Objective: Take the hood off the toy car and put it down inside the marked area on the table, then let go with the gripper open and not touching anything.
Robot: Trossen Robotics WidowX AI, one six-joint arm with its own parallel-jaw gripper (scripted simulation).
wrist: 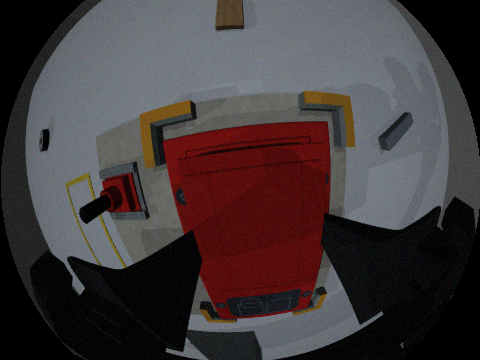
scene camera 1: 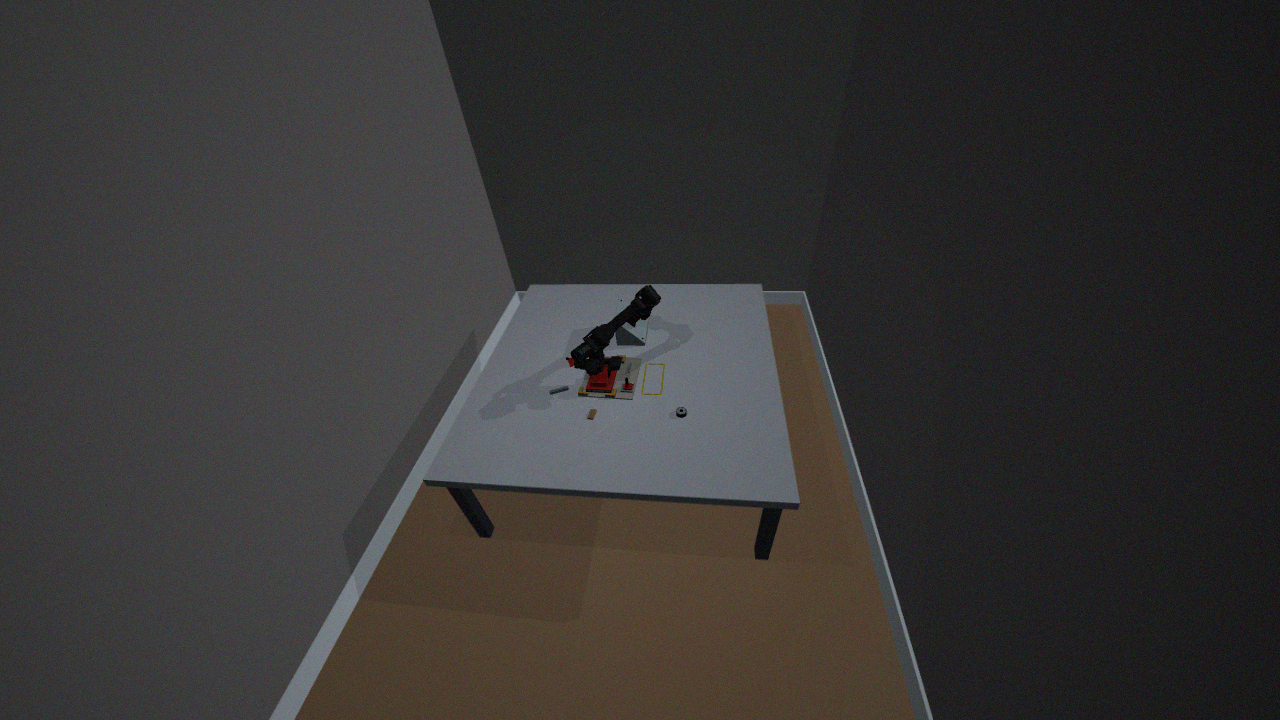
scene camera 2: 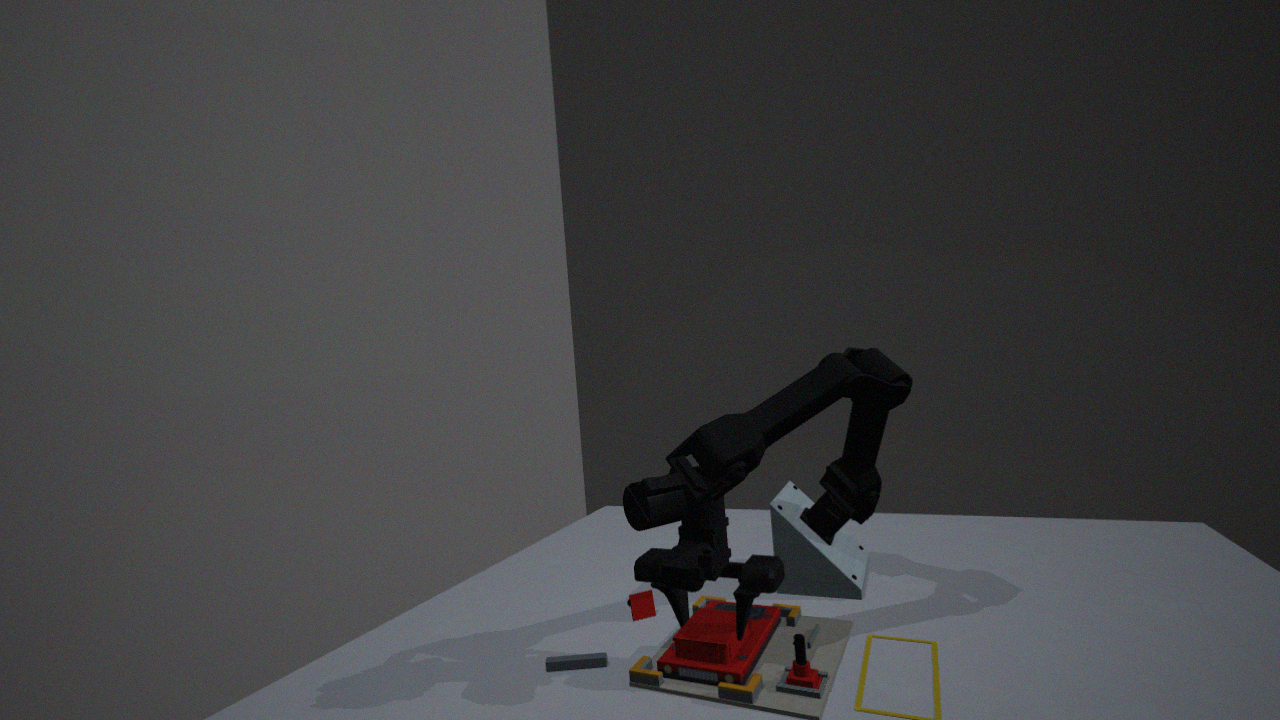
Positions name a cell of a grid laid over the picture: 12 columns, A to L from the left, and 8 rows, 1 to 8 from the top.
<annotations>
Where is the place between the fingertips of my gripper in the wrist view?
G6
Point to a red hood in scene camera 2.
G8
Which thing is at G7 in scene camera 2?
My gripper.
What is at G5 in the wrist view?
A red hood.
</annotations>
